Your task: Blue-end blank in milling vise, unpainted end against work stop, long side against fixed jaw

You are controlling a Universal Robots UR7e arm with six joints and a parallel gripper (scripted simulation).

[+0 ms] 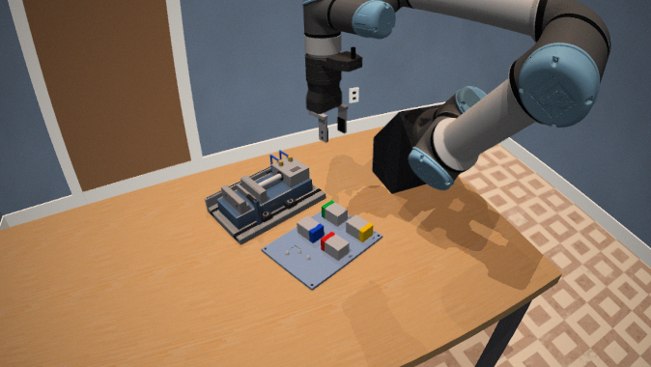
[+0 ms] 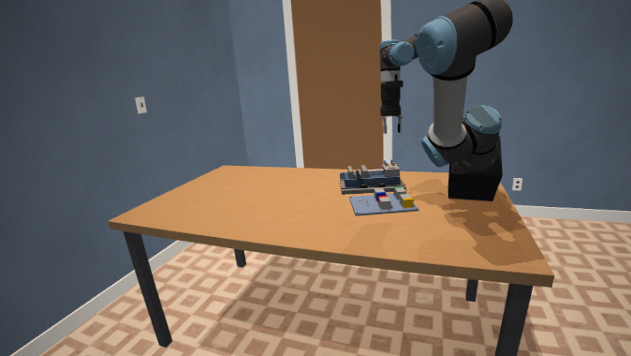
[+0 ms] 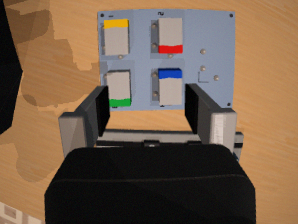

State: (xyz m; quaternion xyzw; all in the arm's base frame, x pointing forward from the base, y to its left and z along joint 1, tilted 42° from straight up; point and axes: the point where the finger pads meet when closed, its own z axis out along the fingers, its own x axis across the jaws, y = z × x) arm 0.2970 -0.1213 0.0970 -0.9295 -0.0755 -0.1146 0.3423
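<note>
The blue-ended blank lies 290 mm below my hand, 50 mm ahead of it and 40 mm to the right of it. From my hand the other things lie so: yellow-ended blank 290 mm below, 60 mm behind, 30 mm to the left; then green-ended blank 290 mm below, 60 mm to the right, 40 mm behind; then red-ended blank 290 mm below, 50 mm to the left, 30 mm ahead.
</note>
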